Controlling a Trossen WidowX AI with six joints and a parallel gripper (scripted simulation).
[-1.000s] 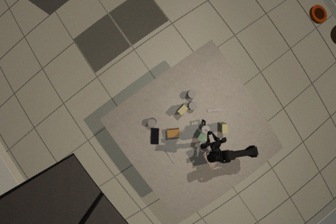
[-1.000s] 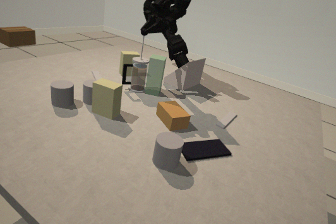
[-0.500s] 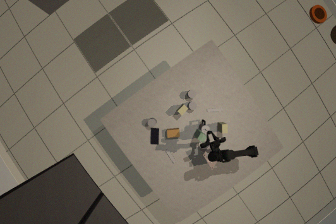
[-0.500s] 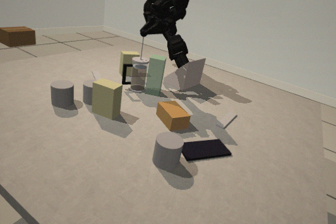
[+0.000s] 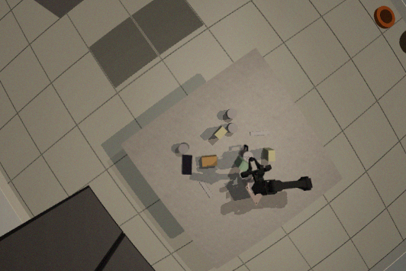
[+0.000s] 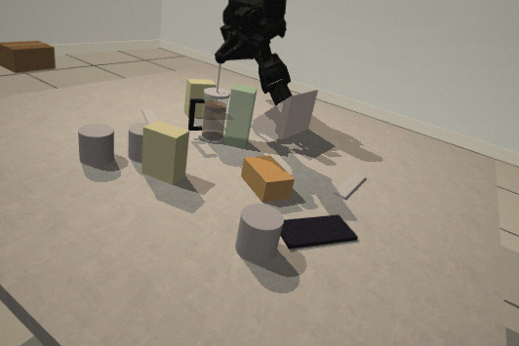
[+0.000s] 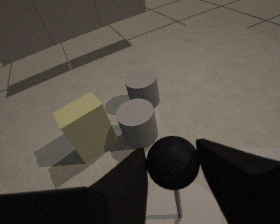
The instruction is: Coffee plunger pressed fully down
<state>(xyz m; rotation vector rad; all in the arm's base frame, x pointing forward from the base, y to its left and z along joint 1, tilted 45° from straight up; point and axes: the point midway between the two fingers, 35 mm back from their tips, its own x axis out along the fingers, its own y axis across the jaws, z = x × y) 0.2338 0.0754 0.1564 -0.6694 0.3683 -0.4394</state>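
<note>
Now: the coffee press 10 mm to the right of my gripper tip and 120 mm below it. The rest, counted from my gripper tip: orange box: 70 mm ahead, 260 mm to the left, 200 mm below; then dark slab: 120 mm ahead, 420 mm to the left, 220 mm below; then green box: 50 mm behind, 60 mm to the left, 150 mm below.
</note>
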